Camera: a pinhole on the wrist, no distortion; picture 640 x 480 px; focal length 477.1 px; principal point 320.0 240.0 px. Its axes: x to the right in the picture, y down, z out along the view. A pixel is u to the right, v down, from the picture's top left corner.
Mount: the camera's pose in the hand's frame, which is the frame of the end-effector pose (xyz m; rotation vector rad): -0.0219 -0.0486 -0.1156 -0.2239 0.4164 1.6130
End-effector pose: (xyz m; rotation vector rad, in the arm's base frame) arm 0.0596 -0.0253 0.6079 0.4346 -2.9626 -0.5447
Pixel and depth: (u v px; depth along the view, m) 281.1 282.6 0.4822
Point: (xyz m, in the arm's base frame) -0.0079 0.1867 0.3238
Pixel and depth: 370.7 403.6 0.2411
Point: 0.1040 0.0937 0.5305
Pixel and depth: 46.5 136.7 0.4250
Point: -0.0958 -0.0364 0.2476
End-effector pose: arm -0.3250 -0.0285 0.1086 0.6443 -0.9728 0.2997
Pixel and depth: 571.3 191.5 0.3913
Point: -0.5593 0.1024 0.3141
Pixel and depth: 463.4 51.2 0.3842
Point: -0.4629 0.0252 0.3891
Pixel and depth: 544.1 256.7 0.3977
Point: -0.5915 0.0783 0.2732
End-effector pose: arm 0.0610 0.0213 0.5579 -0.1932 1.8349 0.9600
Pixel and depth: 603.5 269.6 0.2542
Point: 0.0151 0.1828 0.6679
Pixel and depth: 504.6 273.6 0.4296
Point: 0.0807 0.3461 0.6826
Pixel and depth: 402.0 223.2 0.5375
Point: 0.1463 0.4324 0.5944
